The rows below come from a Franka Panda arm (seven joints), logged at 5 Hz.
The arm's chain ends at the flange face. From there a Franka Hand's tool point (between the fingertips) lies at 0.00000 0.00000 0.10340 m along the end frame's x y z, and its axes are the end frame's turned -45 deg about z.
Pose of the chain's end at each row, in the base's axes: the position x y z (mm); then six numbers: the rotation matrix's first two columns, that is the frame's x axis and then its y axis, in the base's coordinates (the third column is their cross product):
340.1, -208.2, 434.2, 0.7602, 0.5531, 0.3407, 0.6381, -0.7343, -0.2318
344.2, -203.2, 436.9, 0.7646, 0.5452, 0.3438, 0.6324, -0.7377, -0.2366
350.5, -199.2, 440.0, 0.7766, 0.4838, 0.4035, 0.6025, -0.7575, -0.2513
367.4, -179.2, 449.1, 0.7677, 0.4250, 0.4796, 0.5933, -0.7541, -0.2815
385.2, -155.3, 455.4, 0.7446, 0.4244, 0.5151, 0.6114, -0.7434, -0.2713
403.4, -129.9, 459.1, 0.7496, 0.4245, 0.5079, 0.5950, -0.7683, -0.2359
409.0, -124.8, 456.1, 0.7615, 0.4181, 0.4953, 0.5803, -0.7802, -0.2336
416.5, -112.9, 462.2, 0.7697, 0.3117, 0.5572, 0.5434, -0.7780, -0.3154
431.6, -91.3, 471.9, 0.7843, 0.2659, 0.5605, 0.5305, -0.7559, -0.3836
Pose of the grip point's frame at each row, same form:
352.7, -167.5, 340.0, 0.0863, 0.9103, 0.4048, 0.9887, -0.1281, 0.0770
357.1, -162.0, 342.9, 0.0935, 0.9071, 0.4104, 0.9878, -0.1361, 0.0758
369.5, -153.9, 349.0, 0.1231, 0.8777, 0.4630, 0.9752, -0.1935, 0.1076
392.4, -127.4, 363.2, 0.1233, 0.8337, 0.5382, 0.9624, -0.2327, 0.1401
412.9, -101.8, 371.3, 0.0942, 0.8258, 0.5561, 0.9588, -0.2256, 0.1724
433.4, -80.4, 373.4, 0.1093, 0.8434, 0.5259, 0.9508, -0.2431, 0.1923
438.9, -76.7, 369.6, 0.1281, 0.8473, 0.5154, 0.9488, -0.2560, 0.1850
451.2, -56.5, 382.8, 0.1600, 0.7705, 0.6170, 0.9285, -0.3297, 0.1710
464.9, -29.4, 396.0, 0.1795, 0.7225, 0.6676, 0.9297, -0.3465, 0.1251

